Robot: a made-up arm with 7 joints.
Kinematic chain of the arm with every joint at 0, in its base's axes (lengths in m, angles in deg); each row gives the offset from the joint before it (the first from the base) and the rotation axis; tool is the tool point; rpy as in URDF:
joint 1: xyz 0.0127 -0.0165 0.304 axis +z
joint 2: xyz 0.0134 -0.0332 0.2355 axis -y
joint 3: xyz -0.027 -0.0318 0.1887 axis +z
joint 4: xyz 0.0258 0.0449 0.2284 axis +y
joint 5: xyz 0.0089 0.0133 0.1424 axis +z
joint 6: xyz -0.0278 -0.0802 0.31 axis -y
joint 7: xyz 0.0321 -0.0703 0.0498 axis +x
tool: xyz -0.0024 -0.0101 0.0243 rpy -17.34 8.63 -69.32
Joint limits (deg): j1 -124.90..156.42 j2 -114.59..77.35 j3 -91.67..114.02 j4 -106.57..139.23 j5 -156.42..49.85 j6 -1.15..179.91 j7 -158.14..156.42
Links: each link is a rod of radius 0.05 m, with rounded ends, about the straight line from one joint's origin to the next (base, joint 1, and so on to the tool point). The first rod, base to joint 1, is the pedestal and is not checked.
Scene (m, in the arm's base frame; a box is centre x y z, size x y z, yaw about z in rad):
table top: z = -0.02
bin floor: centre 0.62 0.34 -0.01 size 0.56 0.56 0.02 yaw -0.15
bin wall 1: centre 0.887 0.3 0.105 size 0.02 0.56 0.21 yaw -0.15
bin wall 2: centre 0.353 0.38 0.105 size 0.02 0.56 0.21 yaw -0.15
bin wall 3: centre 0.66 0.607 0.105 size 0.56 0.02 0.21 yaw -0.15
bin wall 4: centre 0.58 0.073 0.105 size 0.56 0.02 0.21 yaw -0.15
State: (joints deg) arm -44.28 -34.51 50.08 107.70 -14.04 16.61 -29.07
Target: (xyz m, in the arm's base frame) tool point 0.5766 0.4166 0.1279
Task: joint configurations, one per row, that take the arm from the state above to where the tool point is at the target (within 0.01 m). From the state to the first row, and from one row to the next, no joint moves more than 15 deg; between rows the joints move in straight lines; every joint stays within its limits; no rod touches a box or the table.
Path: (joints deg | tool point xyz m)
1: -32.26 -46.64 49.68 100.06 -16.33 17.96 -28.49 | 0.6524 -0.0504 0.5118
2: -20.24 -58.77 49.29 92.43 -18.62 19.32 -27.92 | 0.6920 0.0662 0.4378
3: -8.22 -70.89 48.89 84.79 -20.91 20.67 -27.34 | 0.6952 0.1919 0.3471
4: 3.81 -83.02 48.49 77.16 -23.20 22.03 -26.77 | 0.6565 0.3142 0.2422
5: 15.83 -95.15 48.09 69.52 -25.49 23.38 -26.19 | 0.5766 0.4166 0.1279

